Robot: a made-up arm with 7 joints. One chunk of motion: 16 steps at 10 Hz.
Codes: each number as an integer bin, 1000 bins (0 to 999) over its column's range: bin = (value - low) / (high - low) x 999, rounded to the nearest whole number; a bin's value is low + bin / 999 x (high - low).
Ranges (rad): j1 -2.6..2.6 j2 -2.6..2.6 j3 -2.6..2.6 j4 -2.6..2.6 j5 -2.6..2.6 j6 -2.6..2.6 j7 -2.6..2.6
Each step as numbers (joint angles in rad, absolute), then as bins.
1 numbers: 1.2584 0.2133 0.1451 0.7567 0.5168 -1.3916 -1.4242
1 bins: 741 540 527 645 599 232 226
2 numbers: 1.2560 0.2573 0.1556 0.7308 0.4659 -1.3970 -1.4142
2 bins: 741 549 529 640 589 231 228
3 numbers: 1.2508 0.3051 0.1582 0.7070 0.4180 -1.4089 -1.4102
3 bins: 740 558 530 635 580 229 229
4 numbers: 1.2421 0.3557 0.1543 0.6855 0.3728 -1.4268 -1.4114
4 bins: 738 568 529 631 571 225 228
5 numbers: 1.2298 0.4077 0.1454 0.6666 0.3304 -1.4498 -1.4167
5 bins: 736 578 527 628 563 221 227
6 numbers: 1.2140 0.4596 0.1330 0.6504 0.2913 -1.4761 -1.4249
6 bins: 733 588 525 624 555 216 226
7 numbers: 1.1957 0.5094 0.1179 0.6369 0.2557 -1.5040 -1.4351
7 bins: 729 597 522 622 549 211 224
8 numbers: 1.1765 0.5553 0.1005 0.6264 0.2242 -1.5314 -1.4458
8 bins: 726 606 519 620 543 205 222
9 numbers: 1.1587 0.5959 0.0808 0.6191 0.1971 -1.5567 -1.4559
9 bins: 722 614 515 618 537 200 220
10 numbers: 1.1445 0.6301 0.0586 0.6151 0.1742 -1.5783 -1.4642
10 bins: 719 621 511 618 533 196 218
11 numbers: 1.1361 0.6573 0.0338 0.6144 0.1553 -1.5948 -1.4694
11 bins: 718 626 506 618 529 193 217
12 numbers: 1.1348 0.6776 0.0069 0.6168 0.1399 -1.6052 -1.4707
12 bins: 718 630 501 618 526 191 217
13 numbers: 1.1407 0.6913 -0.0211 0.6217 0.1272 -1.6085 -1.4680
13 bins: 719 632 495 619 524 190 217
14 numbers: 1.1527 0.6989 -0.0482 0.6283 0.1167 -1.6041 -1.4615
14 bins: 721 634 490 620 522 191 219
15 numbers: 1.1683 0.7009 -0.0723 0.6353 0.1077 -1.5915 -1.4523
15 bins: 724 634 486 622 520 194 220
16 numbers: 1.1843 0.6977 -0.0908 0.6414 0.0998 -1.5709 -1.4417
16 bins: 727 634 482 623 519 198 223
